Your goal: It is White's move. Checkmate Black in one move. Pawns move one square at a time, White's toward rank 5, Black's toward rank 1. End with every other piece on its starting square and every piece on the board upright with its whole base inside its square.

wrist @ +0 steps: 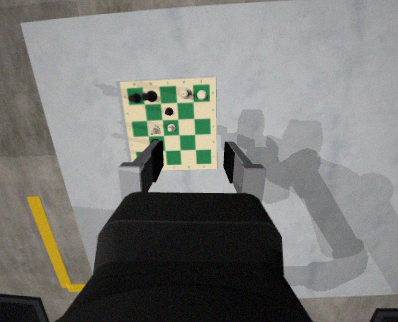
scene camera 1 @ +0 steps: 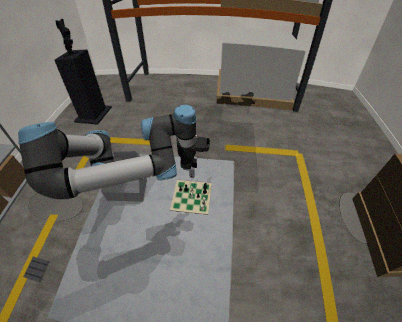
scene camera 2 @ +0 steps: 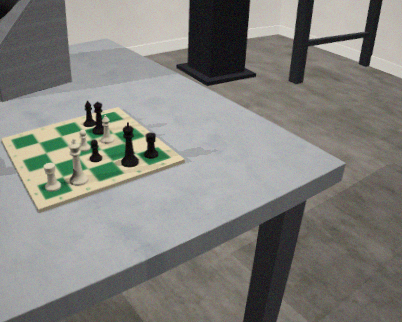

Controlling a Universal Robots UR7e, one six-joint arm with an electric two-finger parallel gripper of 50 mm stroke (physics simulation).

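Frame: origin at the arm's base, x left, y back, z up, level; centimetres.
Seen in the pictures: gripper, between the fingertips: (wrist: pixel 193 153) (scene camera 1: pixel 193 172).
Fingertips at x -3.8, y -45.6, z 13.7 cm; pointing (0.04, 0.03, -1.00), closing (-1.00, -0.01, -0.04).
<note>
A point is followed by its place in that frame.
The green and cream board (scene camera 1: pixel 190 212) {x -7.4, y -43.7, z -18.6 cm} (scene camera 2: pixel 106 171) {x 3.9, y -49.8, z -18.4 cm} (wrist: pixel 187 142) {x -0.6, y -38.6, z -18.4 cm} lies flat; its pieces stand upright. The black rook (scene camera 2: pixel 151 145) {x 11.2, y -49.2, z -16.5 cm} (wrist: pixel 134 98) {x 10.7, y -48.8, z -15.1 cm} is on A5, the black king (scene camera 2: pixel 129 147) {x 7.6, y -49.7, z -15.6 cm} (wrist: pixel 151 95) {x 7.2, y -49.5, z -16.1 cm} on B5, the white king (scene camera 2: pixel 76 165) {x -0.4, y -50.6, z -15.7 cm} (wrist: pixel 185 93) {x -0.6, y -50.1, z -12.7 cm} on D5, the white rook (scene camera 2: pixel 50 179) {x -4.0, y -50.3, z -16.8 cm} (wrist: pixel 201 94) {x -3.8, y -50.0, z -15.1 cm} on E5. A black pawn (scene camera 2: pixel 95 151) {x 3.7, y -46.3, z -16.9 cm} (wrist: pixel 169 111) {x 3.3, y -46.1, z -16.2 cm} is on C4, a white pawn (scene camera 2: pixel 83 142) {x 3.1, y -42.5, z -17.1 cm} (wrist: pixel 171 128) {x 2.8, y -42.4, z -15.5 cm} on C3, a white bishop-like piece (scene camera 2: pixel 106 131) {x 7.1, y -41.9, z -16.6 cm} (wrist: pixel 155 130) {x 6.8, y -41.6, z -16.9 cm} on B3. Two dark pieces stand at B2 and B1, largely hidden by a finger in the wrist view. My gripper (scene camera 1: pixel 192 173) {x -3.8, y -45.6, z 13.7 cm} (wrist: pixel 193 153) {x -3.8, y -45.6, z 13.7 cm} is open and empty, above the rank-1 edge.
A grey box (scene camera 1: pixel 122 189) {x -6.9, y -4.4, z -7.9 cm} (scene camera 2: pixel 40 50) {x 3.8, y -12.4, z -10.4 cm} stands on the table (scene camera 1: pixel 200 275) {x -40.9, y -55.9, z -19.0 cm} (scene camera 2: pixel 225 175) {x 18.3, y -57.8, z -19.0 cm}, beyond the board's rank-1 side. A black pedestal (scene camera 1: pixel 82 85) (scene camera 2: pixel 217 40) and a shelf rack (scene camera 1: pixel 120 55) (scene camera 2: pixel 301 40) stand off the table.
</note>
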